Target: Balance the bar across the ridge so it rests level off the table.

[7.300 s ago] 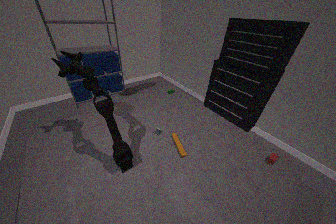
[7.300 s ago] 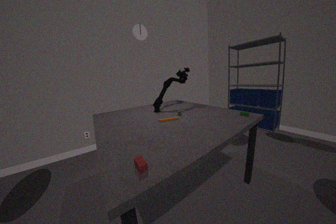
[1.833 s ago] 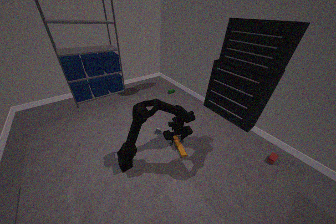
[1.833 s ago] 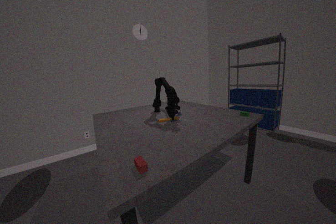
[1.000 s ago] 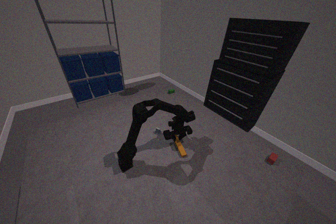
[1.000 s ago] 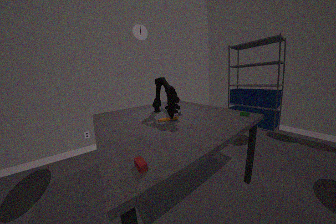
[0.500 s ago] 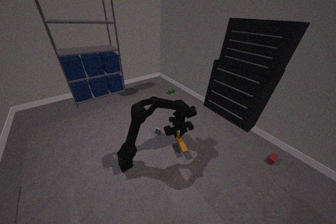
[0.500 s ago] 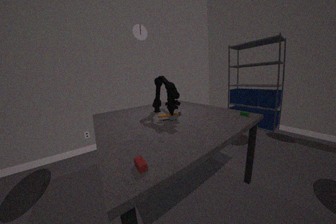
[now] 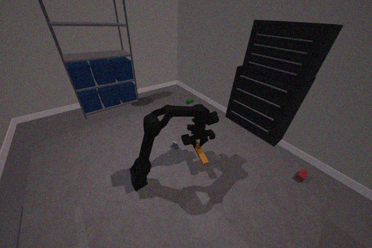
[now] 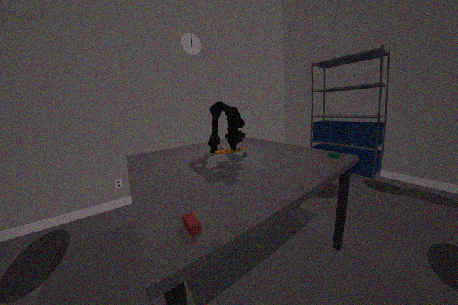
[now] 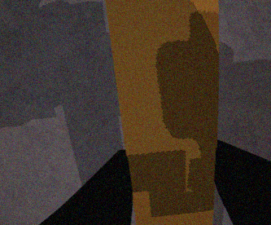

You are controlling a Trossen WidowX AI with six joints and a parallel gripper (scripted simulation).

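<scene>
My gripper tip is 10 mm past the orange bar and 30 mm to the left of it. From my gripper tip the other things lie so: red block: 390 mm ahead, 450 mm to the right, 70 mm below; then green block: 390 mm ahead, 550 mm to the left, 70 mm below.
</scene>
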